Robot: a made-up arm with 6 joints.
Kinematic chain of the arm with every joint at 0, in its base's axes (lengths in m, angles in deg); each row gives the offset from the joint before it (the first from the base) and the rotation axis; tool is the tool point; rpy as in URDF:
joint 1: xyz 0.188 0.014 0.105 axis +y
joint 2: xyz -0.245 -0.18 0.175 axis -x
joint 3: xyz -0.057 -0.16 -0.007 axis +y
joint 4: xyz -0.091 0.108 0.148 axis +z
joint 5: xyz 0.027 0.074 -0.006 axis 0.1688 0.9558 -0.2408
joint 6: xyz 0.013 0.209 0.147 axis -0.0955 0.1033 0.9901
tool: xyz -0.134 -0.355 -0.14 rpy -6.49 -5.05 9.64
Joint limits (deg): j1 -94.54..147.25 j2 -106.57..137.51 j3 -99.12..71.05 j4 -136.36..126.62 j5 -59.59..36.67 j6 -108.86..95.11
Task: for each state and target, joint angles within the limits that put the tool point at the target. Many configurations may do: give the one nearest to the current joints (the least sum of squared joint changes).
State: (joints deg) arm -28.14 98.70 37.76 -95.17 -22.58 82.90
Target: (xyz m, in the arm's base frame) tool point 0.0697 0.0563 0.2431
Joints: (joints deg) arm -57.27 128.28 41.61 -40.42 -42.37 71.94
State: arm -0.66 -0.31 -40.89 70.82 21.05 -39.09
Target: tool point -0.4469 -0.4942 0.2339
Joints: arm -0.88 2.87 -42.21 85.65 14.61 -47.29
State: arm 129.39 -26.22 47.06 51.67 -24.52 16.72
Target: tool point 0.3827 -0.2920 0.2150
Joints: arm 106.48 -42.60 63.85 54.62 -24.98 14.28
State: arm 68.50 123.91 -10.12 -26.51 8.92 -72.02
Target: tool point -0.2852 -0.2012 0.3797
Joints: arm 57.77 117.68 -5.57 -30.25 16.80 -76.07
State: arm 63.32 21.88 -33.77 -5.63 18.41 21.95
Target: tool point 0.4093 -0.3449 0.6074
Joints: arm 75.79 13.44 -41.55 -35.40 -1.85 39.39
